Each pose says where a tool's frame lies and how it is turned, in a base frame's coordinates. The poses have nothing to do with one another.
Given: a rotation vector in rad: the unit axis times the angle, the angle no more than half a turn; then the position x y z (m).
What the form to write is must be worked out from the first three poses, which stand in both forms.
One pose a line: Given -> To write
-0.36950, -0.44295, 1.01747, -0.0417, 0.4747, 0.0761 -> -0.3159, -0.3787, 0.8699, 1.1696, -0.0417, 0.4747, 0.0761
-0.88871, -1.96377, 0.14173, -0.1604, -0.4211, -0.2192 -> -0.4114, -0.9091, 0.0656, 2.1602, -0.1604, -0.4211, -0.2192
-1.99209, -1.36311, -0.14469, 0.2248, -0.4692, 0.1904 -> -0.8238, -0.5637, -0.0598, 2.4181, 0.2248, -0.4692, 0.1904
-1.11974, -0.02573, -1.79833, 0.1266, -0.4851, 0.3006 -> -0.5285, -0.0121, -0.8488, 2.1186, 0.1266, -0.4851, 0.3006
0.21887, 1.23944, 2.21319, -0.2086, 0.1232, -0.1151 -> 0.0860, 0.4868, 0.8693, 2.5460, -0.2086, 0.1232, -0.1151
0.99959, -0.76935, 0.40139, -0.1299, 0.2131, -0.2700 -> 0.7551, -0.5812, 0.3032, 1.3237, -0.1299, 0.2131, -0.2700
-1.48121, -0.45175, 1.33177, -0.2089, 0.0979, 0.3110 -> -0.7252, -0.2212, 0.6520, 2.0425, -0.2089, 0.0979, 0.3110
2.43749, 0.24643, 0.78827, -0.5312, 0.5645, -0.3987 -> 0.9471, 0.0958, 0.3063, 2.5736, -0.5312, 0.5645, -0.3987
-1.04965, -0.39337, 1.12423, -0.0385, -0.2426, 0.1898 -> -0.6612, -0.2478, 0.7081, 1.5876, -0.0385, -0.2426, 0.1898
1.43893, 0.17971, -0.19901, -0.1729, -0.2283, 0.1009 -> 0.9831, 0.1228, -0.1360, 1.4637, -0.1729, -0.2283, 0.1009
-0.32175, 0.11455, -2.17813, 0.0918, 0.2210, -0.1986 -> -0.1459, 0.0520, -0.9879, 2.2047, 0.0918, 0.2210, -0.1986
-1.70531, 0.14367, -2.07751, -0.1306, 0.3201, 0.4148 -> -0.6336, 0.0534, -0.7718, 2.6916, -0.1306, 0.3201, 0.4148
